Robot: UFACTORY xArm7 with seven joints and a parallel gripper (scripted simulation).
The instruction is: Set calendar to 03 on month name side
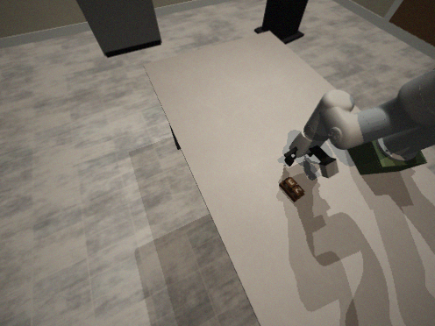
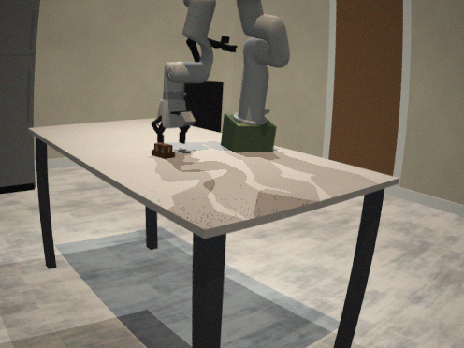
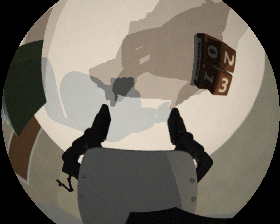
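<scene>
Now: the brown calendar tray 100 mm ahead of my hand, 70 mm to the left of it and 20 mm below it.
</scene>
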